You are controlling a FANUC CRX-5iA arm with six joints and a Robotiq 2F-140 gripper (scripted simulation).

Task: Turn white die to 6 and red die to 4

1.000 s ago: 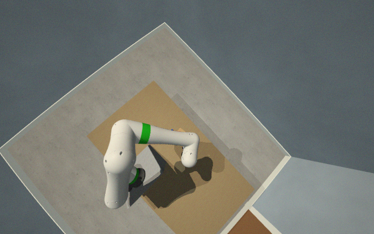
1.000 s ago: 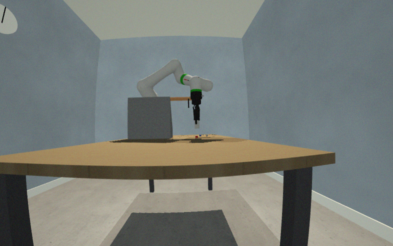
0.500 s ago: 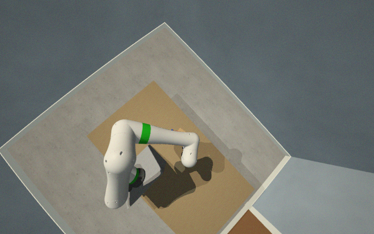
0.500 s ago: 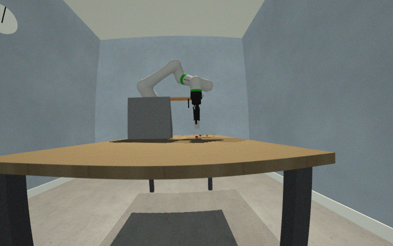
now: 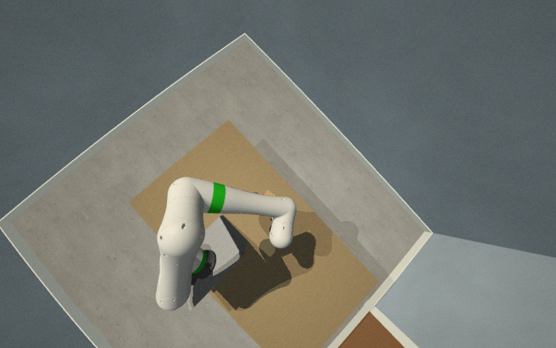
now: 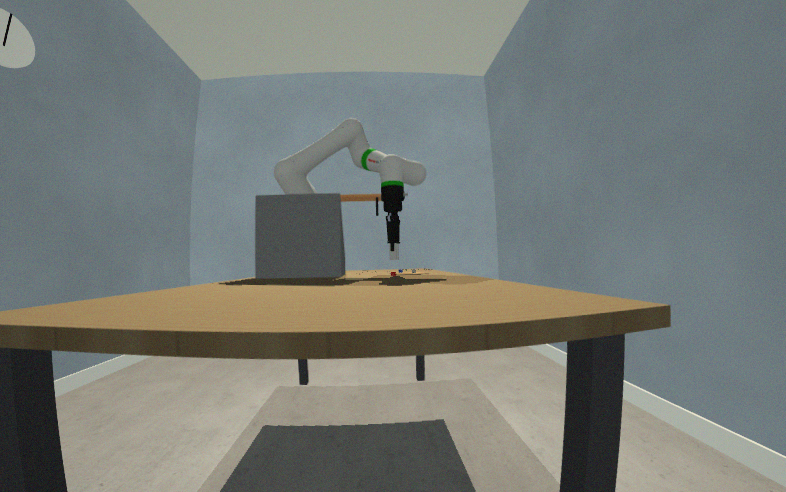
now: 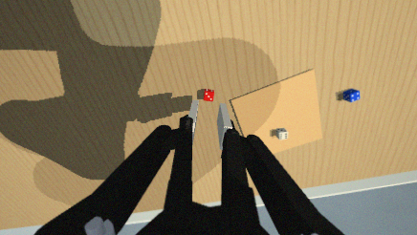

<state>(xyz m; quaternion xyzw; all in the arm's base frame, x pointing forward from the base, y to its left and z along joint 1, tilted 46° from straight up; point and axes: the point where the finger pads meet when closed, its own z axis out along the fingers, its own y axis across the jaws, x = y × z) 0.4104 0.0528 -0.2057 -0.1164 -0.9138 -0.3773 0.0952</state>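
Now: the red die 10 mm behind my hand and 90 mm below it. Round my hand: blue die 30 mm ahead, 240 mm to the left, 90 mm below; then white die 90 mm ahead, 120 mm to the left, 90 mm below; then tan mat 60 mm ahead, 120 mm to the left, 100 mm below.
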